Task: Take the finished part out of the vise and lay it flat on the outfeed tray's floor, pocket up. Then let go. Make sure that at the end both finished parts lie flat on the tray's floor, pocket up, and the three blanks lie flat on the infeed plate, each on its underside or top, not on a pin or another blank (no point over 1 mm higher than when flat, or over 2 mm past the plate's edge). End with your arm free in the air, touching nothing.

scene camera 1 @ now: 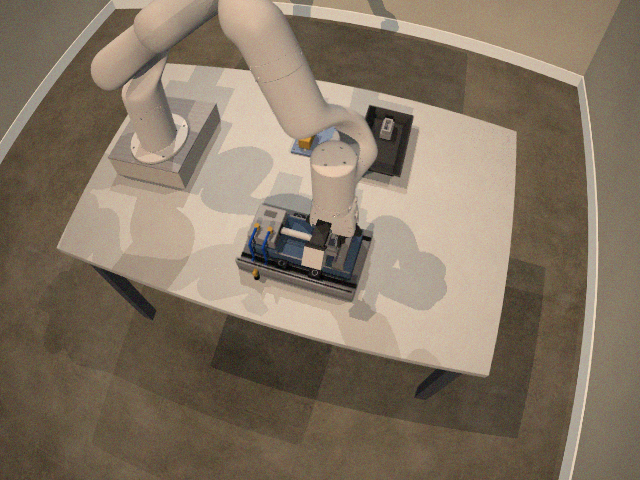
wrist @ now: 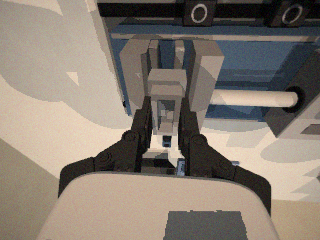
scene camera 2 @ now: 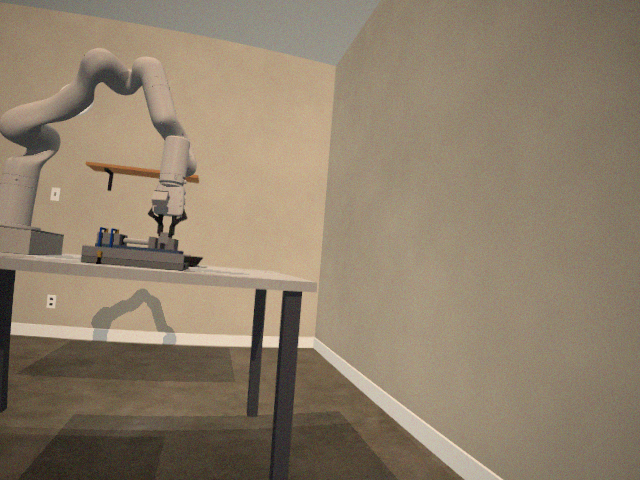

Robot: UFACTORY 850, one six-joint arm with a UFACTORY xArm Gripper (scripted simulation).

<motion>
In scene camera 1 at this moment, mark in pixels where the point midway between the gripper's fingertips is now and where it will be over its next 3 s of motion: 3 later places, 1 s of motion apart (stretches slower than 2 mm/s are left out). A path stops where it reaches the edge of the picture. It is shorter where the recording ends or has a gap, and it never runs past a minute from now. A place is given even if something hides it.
My gripper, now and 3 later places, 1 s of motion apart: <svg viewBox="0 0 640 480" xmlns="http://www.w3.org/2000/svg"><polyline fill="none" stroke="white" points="333,240 333,234 344,218 377,151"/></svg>
</motion>
